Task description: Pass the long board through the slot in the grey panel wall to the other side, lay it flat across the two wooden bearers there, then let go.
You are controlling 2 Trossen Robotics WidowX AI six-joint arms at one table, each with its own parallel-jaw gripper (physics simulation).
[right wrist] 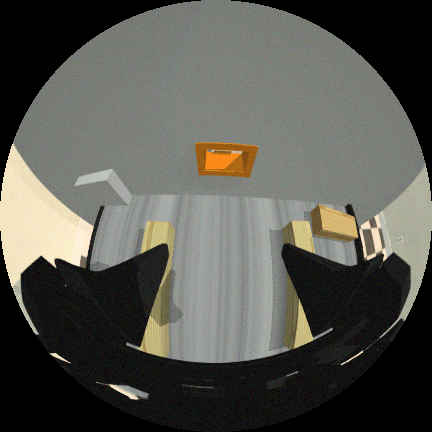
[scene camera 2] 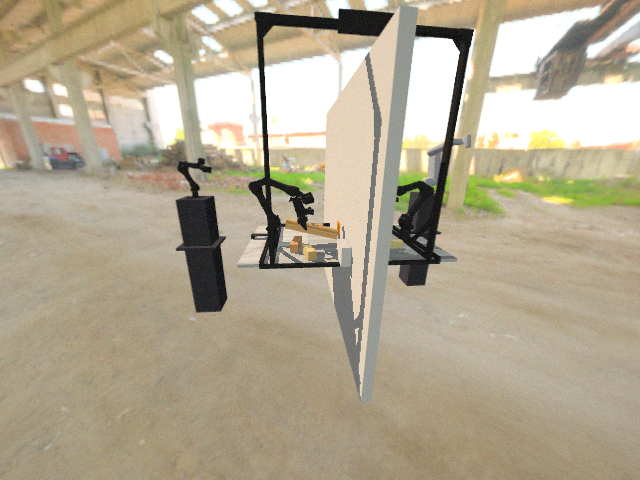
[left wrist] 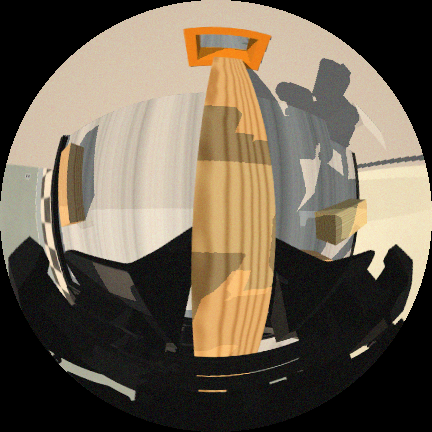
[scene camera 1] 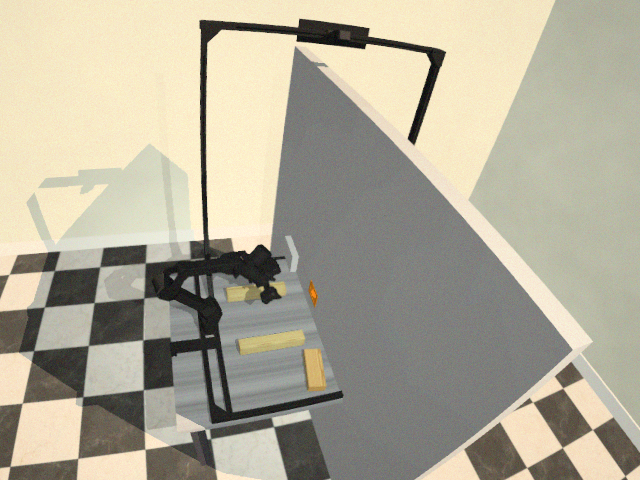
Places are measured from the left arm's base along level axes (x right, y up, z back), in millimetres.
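Pixels of known places: left gripper, between the fingertips: (scene camera 2: 306, 229) (left wrist: 224, 232); right gripper, between the fingertips: (right wrist: 227, 250) (scene camera 1: 277, 289); right arm's base, origin of its link: (scene camera 2: 404, 236) (scene camera 1: 208, 328).
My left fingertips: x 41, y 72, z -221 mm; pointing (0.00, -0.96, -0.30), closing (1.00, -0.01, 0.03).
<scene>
Ahead of a thing's pixels: the offset from my left fingertips to its top centre. "pt": to the spot under its first point.
My left gripper (scene camera 2: 303, 226) (left wrist: 224, 232) is shut on the long board (scene camera 2: 320, 230) (left wrist: 232, 195) and holds it above the table. The board points at the orange-rimmed slot @(pt dx +22, dy -12, dz -251 mm) (scene camera 1: 313, 293) (left wrist: 191, 49) (right wrist: 200, 160) in the panel wall (scene camera 1: 387, 248) (scene camera 2: 356, 103) (left wrist: 125, 65) (right wrist: 215, 75). Its far end overlaps the slot's lower rim in the left wrist view; whether it is inside cannot be told. Across the wall, my right gripper (scene camera 1: 269, 295) (right wrist: 227, 250) is open and empty above two parallel bearers, one (scene camera 1: 235, 294) (right wrist: 160, 232) at the left of its view, the other @(dx -148, dy -47, dz -465 mm) (scene camera 1: 271, 342) (right wrist: 298, 235) at the right.
A wooden block @(dx -295, dy -53, dz -336 mm) (scene camera 1: 314, 369) (right wrist: 334, 223) lies beside the bearers. Loose blocks @(dx +86, dy -41, dz +66 mm) (scene camera 2: 295, 243) @(dx +226, dy -41, dz -4 mm) (scene camera 2: 310, 253) @(dx -290, dy -47, dz -65 mm) (left wrist: 73, 185) (left wrist: 340, 220) lie on the board's side. A pale angled piece @(pt dx +251, dy +9, dz -282 mm) (scene camera 1: 293, 253) (right wrist: 102, 177) stands at the wall. A black frame (scene camera 1: 204, 129) (scene camera 2: 263, 103) rises around the table.
</scene>
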